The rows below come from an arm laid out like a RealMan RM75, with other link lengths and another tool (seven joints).
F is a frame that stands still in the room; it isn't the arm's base.
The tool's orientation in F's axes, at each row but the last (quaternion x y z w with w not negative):
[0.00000, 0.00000, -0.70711, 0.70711]
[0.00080, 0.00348, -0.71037, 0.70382]
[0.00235, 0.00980, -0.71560, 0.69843]
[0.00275, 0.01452, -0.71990, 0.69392]
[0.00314, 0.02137, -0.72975, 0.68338]
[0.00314, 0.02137, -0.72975, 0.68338]
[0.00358, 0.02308, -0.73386, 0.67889]
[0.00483, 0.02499, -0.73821, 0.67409]
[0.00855, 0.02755, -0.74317, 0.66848]
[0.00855, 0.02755, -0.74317, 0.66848]
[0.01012, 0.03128, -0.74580, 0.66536]
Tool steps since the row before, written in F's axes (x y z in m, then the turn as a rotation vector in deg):
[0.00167, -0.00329, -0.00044, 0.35, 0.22, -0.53]
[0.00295, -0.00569, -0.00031, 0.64, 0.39, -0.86]
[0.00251, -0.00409, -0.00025, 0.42, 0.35, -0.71]
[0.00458, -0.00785, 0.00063, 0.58, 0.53, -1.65]
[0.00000, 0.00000, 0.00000, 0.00, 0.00, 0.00]
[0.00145, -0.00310, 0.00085, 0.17, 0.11, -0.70]
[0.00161, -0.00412, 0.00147, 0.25, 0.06, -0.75]
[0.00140, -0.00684, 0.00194, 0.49, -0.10, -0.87]
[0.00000, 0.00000, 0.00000, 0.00, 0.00, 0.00]
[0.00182, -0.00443, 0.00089, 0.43, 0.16, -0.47]
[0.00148, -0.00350, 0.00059, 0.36, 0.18, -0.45]
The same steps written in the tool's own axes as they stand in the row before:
[0.00329, 0.00167, -0.00044, -0.22, 0.35, -0.53]
[0.00566, 0.00300, -0.00026, -0.39, 0.64, -0.86]
[0.00403, 0.00261, -0.00015, -0.35, 0.42, -0.71]
[0.00766, 0.00485, 0.00090, -0.51, 0.59, -1.65]
[0.00000, 0.00000, 0.00000, 0.00, 0.00, 0.00]
[0.00297, 0.00163, 0.00099, -0.10, 0.18, -0.70]
[0.00392, 0.00188, 0.00167, -0.05, 0.27, -0.74]
[0.00660, 0.00195, 0.00227, 0.09, 0.52, -0.85]
[0.00000, 0.00000, 0.00000, 0.00, 0.00, 0.00]
[0.00416, 0.00225, 0.00116, -0.18, 0.42, -0.47]
[0.00327, 0.00184, 0.00084, -0.19, 0.35, -0.45]

